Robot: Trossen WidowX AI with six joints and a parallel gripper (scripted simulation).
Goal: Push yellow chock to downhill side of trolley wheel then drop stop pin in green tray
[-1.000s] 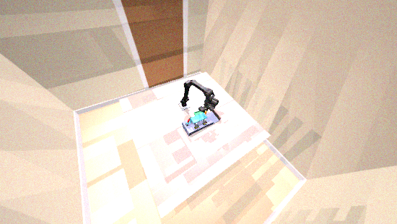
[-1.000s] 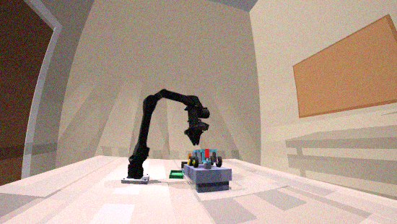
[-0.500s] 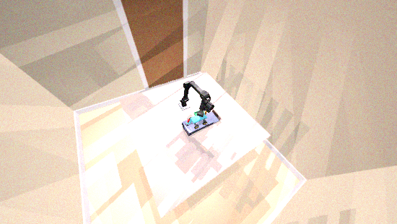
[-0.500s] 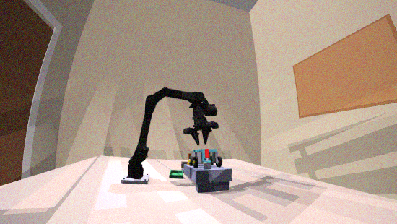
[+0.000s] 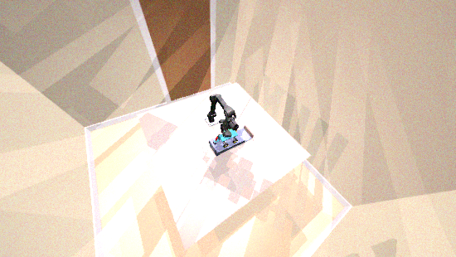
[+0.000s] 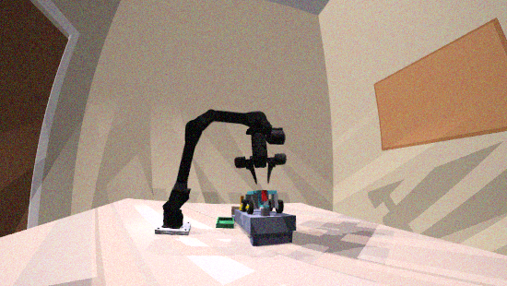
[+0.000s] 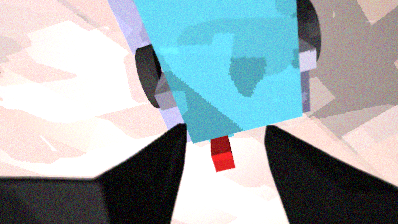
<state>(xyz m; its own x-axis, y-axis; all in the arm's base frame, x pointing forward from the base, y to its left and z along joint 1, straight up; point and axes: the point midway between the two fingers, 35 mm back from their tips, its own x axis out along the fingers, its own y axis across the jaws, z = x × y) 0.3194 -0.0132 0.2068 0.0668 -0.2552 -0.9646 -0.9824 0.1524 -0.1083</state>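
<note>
Now: gripper tip 60 mm to the left of the red-headed stop pin and 60 mm above it. Round my gripper tip: green tray (130 mm behind, 140 mm to the left, 200 mm below); then yellow chock (60 mm behind, 160 mm to the left, 110 mm below); then teal trolley (50 mm to the left, 80 mm below).
</note>
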